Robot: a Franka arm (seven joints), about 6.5 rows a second.
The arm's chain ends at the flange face. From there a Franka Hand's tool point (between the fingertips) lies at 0.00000 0.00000 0.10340 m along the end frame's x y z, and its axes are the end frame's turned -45 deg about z.
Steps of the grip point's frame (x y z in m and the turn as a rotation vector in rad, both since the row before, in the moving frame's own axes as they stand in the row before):
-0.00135 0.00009 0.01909 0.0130 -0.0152 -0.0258
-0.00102 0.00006 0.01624 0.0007 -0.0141 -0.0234
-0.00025 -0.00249 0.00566 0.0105 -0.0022 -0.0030
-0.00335 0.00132 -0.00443 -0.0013 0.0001 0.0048
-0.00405 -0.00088 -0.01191 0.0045 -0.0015 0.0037
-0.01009 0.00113 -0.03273 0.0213 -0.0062 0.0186
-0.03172 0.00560 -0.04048 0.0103 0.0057 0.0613
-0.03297 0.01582 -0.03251 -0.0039 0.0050 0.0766
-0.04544 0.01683 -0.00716 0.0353 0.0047 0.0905
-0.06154 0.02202 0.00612 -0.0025 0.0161 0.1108
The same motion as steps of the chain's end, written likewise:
0.00117 0.00083 0.01911 -0.0016 -0.0199 -0.0258
0.00039 -0.00023 0.01625 -0.0095 -0.0105 -0.0234
-0.00101 -0.00098 0.00567 0.0059 -0.0090 -0.0030
-0.00154 0.00321 -0.00443 -0.0008 0.0010 0.0048
-0.00305 0.00246 -0.01191 0.0021 -0.0042 0.0037
-0.00434 0.00906 -0.03270 0.0107 -0.0194 0.0186
-0.01817 0.02757 -0.04047 0.0113 -0.0033 0.0613
-0.01278 0.03456 -0.03251 0.0008 0.0063 0.0766
-0.01813 0.04705 -0.00709 0.0283 -0.0216 0.0905
-0.02936 0.06000 0.00613 0.0096 0.0132 0.1108

